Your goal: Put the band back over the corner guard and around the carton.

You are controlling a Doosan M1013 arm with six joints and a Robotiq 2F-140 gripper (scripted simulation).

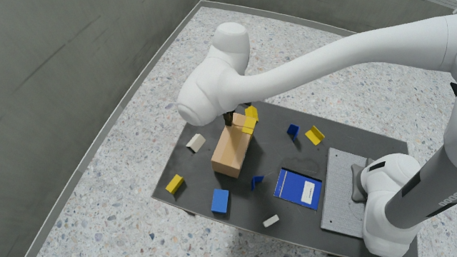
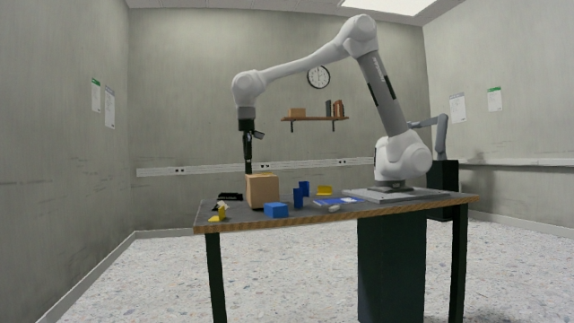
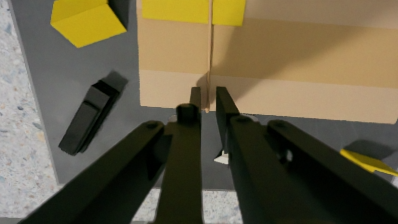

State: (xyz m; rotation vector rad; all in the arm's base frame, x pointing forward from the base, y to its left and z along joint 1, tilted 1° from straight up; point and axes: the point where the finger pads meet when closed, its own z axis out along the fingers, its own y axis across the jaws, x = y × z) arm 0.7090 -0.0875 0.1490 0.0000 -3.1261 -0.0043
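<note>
The brown carton lies 40 mm behind my hand, 60 mm to the left of it and 100 mm below it. Also, from my hand: blue block (40 mm behind, 310 mm to the left, 160 mm below); then white block (270 mm behind, 340 mm to the left, 170 mm below).
</note>
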